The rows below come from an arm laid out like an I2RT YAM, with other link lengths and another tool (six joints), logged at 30 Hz.
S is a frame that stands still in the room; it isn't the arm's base.
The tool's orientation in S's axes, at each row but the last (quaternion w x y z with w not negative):
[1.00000, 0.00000, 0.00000, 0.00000]
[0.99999, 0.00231, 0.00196, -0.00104]
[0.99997, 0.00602, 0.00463, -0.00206]
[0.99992, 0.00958, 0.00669, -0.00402]
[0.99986, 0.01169, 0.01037, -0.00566]
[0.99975, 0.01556, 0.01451, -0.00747]
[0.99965, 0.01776, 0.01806, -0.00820]
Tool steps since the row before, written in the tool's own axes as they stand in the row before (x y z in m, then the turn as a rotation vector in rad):
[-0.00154, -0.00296, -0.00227, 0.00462, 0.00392, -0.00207]
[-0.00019, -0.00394, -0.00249, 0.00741, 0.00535, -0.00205]
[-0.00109, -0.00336, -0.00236, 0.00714, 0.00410, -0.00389]
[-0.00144, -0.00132, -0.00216, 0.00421, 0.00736, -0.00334]
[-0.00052, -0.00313, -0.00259, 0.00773, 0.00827, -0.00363]
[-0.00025, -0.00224, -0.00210, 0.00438, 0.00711, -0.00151]
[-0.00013, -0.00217, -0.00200, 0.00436, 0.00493, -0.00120]
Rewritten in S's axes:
[-0.00154, -0.00296, -0.00227, 0.00462, 0.00392, -0.00207]
[-0.00021, -0.00393, -0.00251, 0.00741, 0.00534, -0.00205]
[-0.00113, -0.00333, -0.00239, 0.00712, 0.00412, -0.00391]
[-0.00148, -0.00127, -0.00217, 0.00423, 0.00739, -0.00326]
[-0.00061, -0.00306, -0.00265, 0.00775, 0.00827, -0.00360]
[-0.00034, -0.00217, -0.00216, 0.00444, 0.00709, -0.00142]
[-0.00024, -0.00209, -0.00207, 0.00440, 0.00490, -0.00118]

